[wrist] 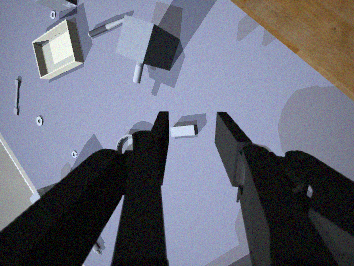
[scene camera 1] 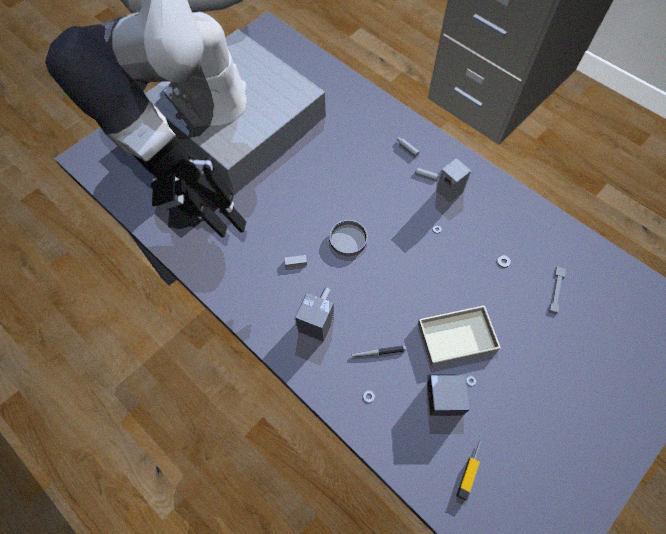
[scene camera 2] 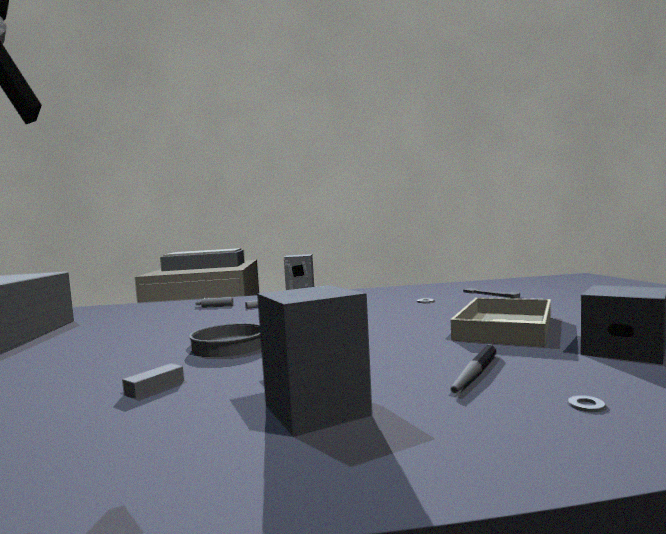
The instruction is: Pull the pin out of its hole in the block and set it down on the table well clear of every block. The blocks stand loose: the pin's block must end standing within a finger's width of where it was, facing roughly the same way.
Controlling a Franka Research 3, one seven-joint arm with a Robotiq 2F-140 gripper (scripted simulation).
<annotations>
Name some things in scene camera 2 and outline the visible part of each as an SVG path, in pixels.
A small bar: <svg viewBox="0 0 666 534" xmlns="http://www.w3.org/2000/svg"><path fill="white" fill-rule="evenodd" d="M183 366L168 364L122 379L124 394L138 398L184 381Z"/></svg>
A round dish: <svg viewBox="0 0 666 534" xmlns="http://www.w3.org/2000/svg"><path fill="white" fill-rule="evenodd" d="M259 324L224 324L194 331L189 335L192 353L203 357L228 357L261 349Z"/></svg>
A punch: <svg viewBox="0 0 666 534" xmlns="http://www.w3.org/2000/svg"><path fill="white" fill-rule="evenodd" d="M493 345L485 346L465 367L452 385L452 393L457 393L474 379L496 355L496 348Z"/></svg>
</annotations>
